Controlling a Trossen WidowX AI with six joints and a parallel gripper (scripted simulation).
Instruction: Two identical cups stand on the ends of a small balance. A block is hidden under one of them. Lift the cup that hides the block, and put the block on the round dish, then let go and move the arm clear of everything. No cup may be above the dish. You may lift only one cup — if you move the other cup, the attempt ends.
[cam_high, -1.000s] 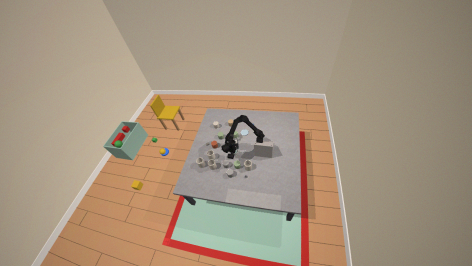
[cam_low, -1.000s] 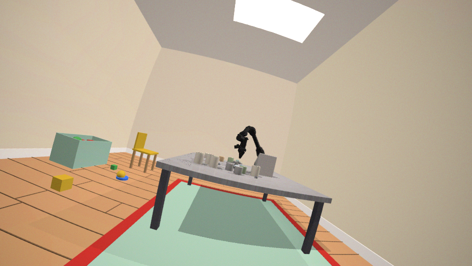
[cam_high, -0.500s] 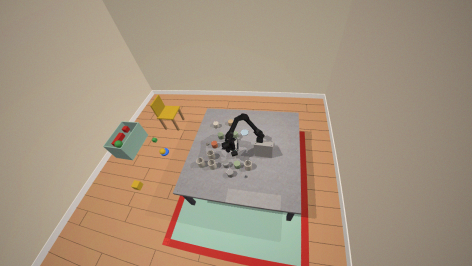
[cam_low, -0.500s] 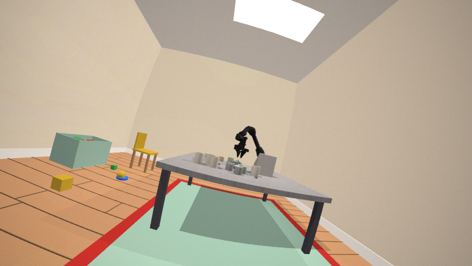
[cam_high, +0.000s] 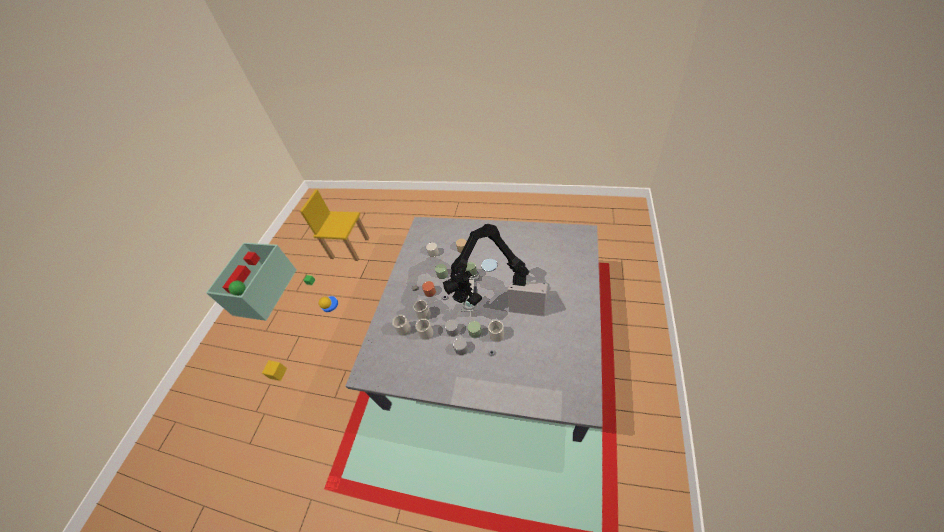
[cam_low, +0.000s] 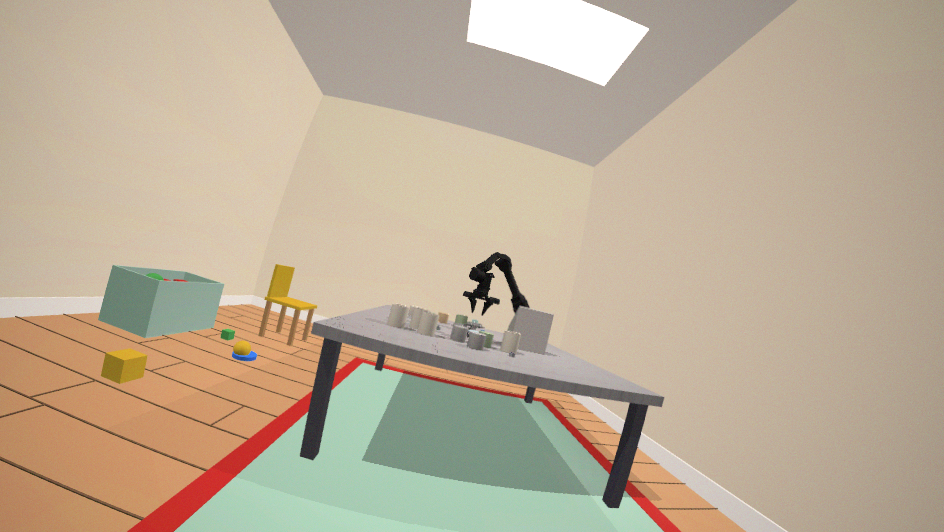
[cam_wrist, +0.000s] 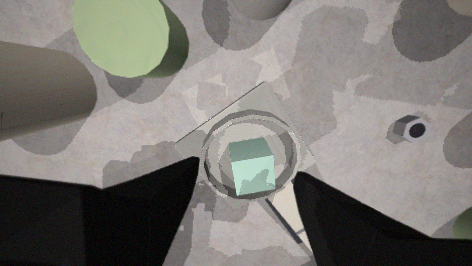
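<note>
Now: gripper tip 5 cm above the pale mint block and 2 cm to the left of it. Also, from my gripper tip: pale blue round dish 37 cm to the right, 13 cm below, 3 cm behind; orange cup 27 cm ahead, 12 cm to the right, 10 cm below.
</note>
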